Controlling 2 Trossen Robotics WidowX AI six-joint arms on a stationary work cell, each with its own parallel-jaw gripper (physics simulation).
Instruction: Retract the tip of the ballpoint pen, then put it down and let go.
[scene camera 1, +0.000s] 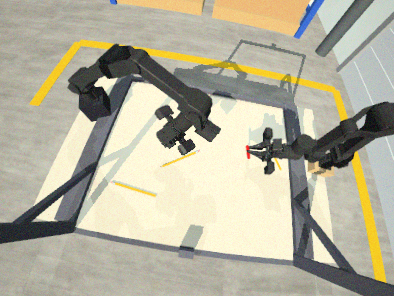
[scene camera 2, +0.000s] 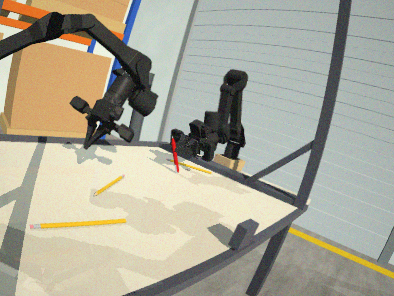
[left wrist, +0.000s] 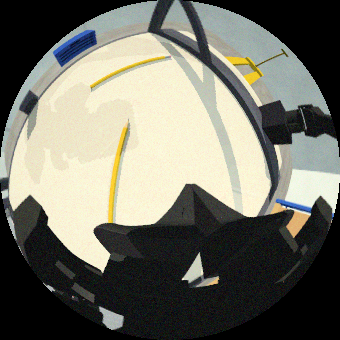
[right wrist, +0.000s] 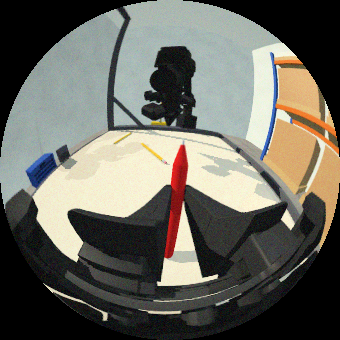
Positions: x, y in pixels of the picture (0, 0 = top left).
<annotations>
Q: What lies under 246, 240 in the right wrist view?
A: My right gripper.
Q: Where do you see my right gripper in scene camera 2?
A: At 173, 149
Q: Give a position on a red ballpoint pen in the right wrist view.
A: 179, 167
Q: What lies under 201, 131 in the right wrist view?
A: A dark frame.
</annotations>
